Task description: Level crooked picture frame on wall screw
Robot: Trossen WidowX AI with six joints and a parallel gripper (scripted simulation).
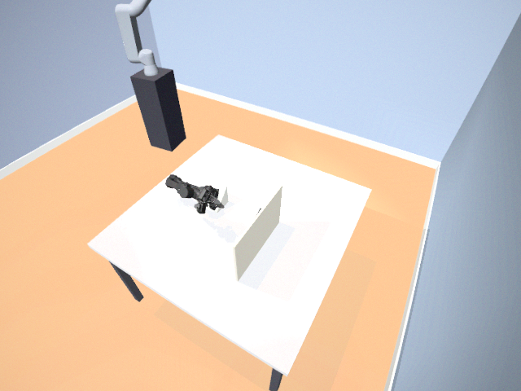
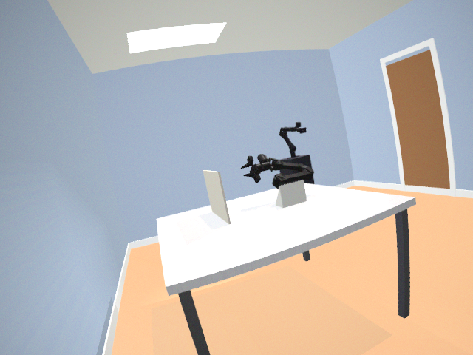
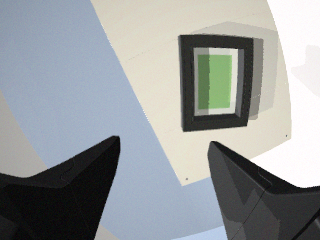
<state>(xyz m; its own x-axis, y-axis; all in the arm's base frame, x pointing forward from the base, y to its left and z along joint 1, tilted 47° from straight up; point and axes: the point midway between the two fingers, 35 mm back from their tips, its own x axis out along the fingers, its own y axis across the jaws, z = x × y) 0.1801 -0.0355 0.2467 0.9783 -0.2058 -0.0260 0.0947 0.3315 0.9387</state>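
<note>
Right now the picture frame is 200 mm ahead of my gripper tip, 90 mm below it and 10 mm to the left of it. Also, from my gripper tip: cream wall panel: 210 mm ahead, 100 mm below, 10 mm to the right.
</note>
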